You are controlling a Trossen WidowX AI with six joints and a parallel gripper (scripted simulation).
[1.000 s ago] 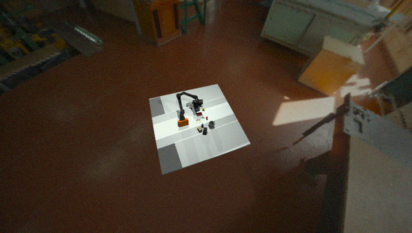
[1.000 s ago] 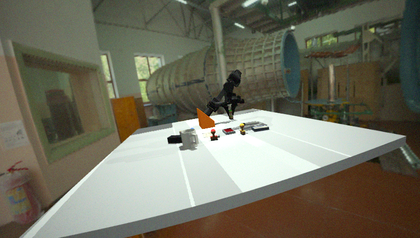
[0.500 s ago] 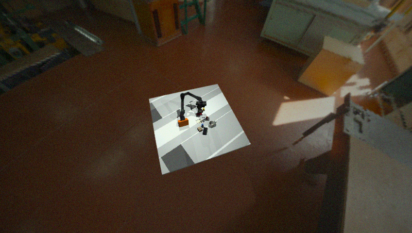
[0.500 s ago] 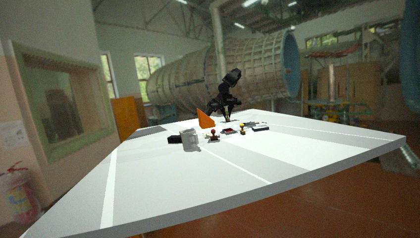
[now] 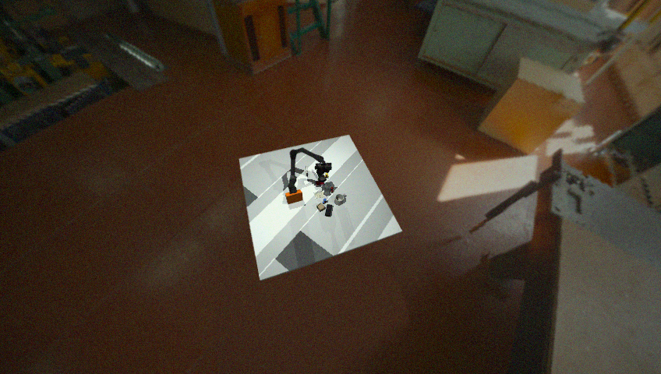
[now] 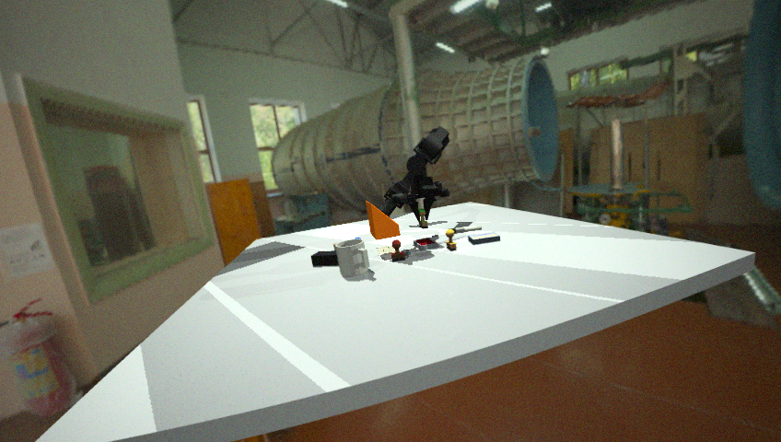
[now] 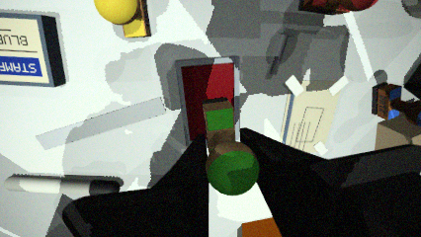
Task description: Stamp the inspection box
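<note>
The red ink pad is 8 cm below my gripper tip. From my gripper tip the other things lie so: bolt 8 cm to the right, 8 cm below, 6 cm ahead; green-knobbed stamp right at my gripper tip; yellow-knobbed stamp 8 cm ahead, 7 cm below, 6 cm to the left.
</note>
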